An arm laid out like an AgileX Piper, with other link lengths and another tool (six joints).
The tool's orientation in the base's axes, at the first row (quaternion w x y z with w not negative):
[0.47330 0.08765 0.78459 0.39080]
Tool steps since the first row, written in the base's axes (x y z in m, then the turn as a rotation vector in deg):
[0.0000 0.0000 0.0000 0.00 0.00 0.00]
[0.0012 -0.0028 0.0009 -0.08 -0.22 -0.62]
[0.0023 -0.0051 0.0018 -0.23 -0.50 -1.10]
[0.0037 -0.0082 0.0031 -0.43 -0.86 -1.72]
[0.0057 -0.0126 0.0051 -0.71 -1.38 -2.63]
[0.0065 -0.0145 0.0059 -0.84 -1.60 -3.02]
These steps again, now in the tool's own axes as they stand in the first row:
[0.0000 0.0000 0.0000 0.00 0.00 0.00]
[-0.0027 -0.0016 -0.0007 0.35 -0.56 -0.03]
[-0.0050 -0.0027 -0.0013 0.61 -1.05 -0.18]
[-0.0082 -0.0043 -0.0021 0.95 -1.68 -0.38]
[-0.0129 -0.0063 -0.0033 1.45 -2.60 -0.66]
[-0.0148 -0.0073 -0.0039 1.67 -2.99 -0.79]

